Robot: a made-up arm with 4 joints.
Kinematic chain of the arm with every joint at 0, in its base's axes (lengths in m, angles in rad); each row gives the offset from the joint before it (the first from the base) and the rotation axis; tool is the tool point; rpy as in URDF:
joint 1: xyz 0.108 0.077 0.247 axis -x
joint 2: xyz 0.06 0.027 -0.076 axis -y
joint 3: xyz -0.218 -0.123 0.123 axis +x
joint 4: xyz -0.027 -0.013 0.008 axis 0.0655 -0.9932 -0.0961
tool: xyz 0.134 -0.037 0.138 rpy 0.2 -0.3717 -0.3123
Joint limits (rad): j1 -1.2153..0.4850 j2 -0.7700..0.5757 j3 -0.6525..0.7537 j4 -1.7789..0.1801
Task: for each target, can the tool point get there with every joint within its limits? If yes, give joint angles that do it. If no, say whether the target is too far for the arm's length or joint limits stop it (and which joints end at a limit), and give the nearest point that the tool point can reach.
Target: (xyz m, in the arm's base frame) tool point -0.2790 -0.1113 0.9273
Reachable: no: too far | nearest point -0.0125 -0.0236 0.4835 | short by 0.525 m
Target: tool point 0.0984 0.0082 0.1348
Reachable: yes | joints -0.8462 0.0890 -0.1115 -1.2084
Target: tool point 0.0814 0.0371 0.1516
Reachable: yes | joints -0.4482 0.1151 0.4006 -1.4306
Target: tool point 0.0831 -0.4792 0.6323
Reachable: no: too far | nearest point 0.1225 -0.1711 0.4189 | short by 0.377 m
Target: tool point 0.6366 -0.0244 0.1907
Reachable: no: joint limits stop it (at a limit: joint 1, joint 2) | nearest point 0.2775 -0.0960 0.2120 | short by 0.367 m
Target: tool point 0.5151 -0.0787 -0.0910
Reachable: no: joint limits stop it (at a limit: joint 1, joint 2) | nearest point 0.2418 -0.1139 0.1016 | short by 0.336 m
